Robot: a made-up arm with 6 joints.
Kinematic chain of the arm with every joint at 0, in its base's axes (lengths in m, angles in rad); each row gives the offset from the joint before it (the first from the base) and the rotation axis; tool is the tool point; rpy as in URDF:
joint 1: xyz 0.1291 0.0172 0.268 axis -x
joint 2: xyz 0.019 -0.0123 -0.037 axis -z
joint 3: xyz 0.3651 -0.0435 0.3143 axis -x
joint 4: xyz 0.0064 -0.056 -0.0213 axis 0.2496 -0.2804 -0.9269
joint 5: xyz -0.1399 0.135 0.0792 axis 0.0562 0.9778 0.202
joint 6: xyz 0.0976 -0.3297 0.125 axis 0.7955 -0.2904 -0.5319
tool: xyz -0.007 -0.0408 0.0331 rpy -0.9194 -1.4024 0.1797
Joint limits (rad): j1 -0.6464..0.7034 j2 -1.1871..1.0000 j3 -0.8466..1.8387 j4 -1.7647..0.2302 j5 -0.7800..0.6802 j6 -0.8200..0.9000
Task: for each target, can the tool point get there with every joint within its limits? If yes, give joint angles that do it. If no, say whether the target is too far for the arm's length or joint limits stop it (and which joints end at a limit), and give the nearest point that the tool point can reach.
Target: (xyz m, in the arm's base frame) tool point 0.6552 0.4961 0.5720
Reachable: yes | joints 0.3229 -0.8661 -0.2411 -1.3777 0.1307 0.5933
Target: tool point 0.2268 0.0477 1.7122
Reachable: no: too far | nearest point 0.2600 -0.0005 1.1224 | short by 0.593 m
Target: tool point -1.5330 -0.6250 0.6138
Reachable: no: too far | nearest point -0.1216 -0.4388 0.5135 | short by 1.427 m
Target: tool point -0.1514 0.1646 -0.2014
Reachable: no: joint limits stop it (at a limit: joint 1, joint 2, joint 3, joint 4, joint 6) | nearest point 0.1976 0.5851 0.0086 | short by 0.585 m
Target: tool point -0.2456 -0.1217 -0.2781
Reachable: no: joint limits stop it (at a limit: joint 1, joint 2, joint 3, joint 5, joint 6) | nearest point -0.0865 -0.4204 0.1648 | short by 0.557 m
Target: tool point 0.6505 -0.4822 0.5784
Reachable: yes | joints -0.2761 0.0098 -0.4469 -1.0100 -0.4522 0.3489
